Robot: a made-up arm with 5 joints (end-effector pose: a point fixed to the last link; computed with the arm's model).
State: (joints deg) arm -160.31 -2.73 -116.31 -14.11 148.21
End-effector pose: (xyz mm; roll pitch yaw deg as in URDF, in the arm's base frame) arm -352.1 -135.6 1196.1 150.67 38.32 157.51
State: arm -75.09 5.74 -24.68 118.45 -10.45
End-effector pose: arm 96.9 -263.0 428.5 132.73 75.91 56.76
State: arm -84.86 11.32 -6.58 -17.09 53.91
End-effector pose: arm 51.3 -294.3 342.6 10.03 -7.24 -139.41
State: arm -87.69 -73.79 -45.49 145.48 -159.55
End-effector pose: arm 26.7 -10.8 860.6 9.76 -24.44 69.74
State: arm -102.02 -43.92 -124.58 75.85 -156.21
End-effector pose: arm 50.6 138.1 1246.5 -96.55 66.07 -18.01
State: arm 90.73 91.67 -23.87 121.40 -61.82
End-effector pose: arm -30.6 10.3 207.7 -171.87 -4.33 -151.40
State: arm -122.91 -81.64 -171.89 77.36 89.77
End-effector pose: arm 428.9 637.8 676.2 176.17 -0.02 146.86
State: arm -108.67 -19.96 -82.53 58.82 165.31
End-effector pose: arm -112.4 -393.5 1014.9 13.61 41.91 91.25
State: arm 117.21 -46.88 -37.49 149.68 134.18
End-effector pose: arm -124.4 185.5 768.0 -57.34 -39.29 5.12
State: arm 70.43 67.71 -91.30 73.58 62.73
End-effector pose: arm 173.1 607.8 138.6 -46.64 20.54 -1.23
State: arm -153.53 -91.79 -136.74 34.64 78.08
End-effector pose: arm 680.4 330.7 771.8 -166.40 2.84 104.89
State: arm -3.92 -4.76 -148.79 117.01 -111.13
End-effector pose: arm 228.9 33.9 1206.1 -34.65 12.39 103.33
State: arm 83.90 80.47 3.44 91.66 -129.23
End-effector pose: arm -41.9 -50.3 358.0 176.57 -2.80 134.75
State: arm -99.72 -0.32 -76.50 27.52 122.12
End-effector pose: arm -74.9 -569.2 841.0 44.56 23.77 148.02
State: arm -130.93 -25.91 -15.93 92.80 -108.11
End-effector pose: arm -171.7 -212.4 516.2 49.53 -13.97 -29.29
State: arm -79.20 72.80 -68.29 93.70 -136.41
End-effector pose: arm 94.7 -345.0 53.1 101.82 -45.80 2.27
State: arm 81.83 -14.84 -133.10 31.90 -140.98
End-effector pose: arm -12.3 179.7 1300.0 -127.81 44.27 143.38
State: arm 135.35 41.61 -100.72 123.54 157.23
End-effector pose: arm -501.7 468.3 496.5 -38.97 -56.28 -0.45
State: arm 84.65 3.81 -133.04 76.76 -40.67
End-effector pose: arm 10.9 463.5 1153.1 -40.31 -36.98 139.31
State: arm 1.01 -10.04 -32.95 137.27 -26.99
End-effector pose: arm 322.3 52.9 565.4 99.36 62.70 99.35
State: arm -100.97 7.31 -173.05 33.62 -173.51
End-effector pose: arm -0.7 -117.6 1295.9 -172.87 47.48 -91.34
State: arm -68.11 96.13 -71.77 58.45 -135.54
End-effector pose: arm 109.8 -185.6 -107.3 79.79 -45.08 29.16
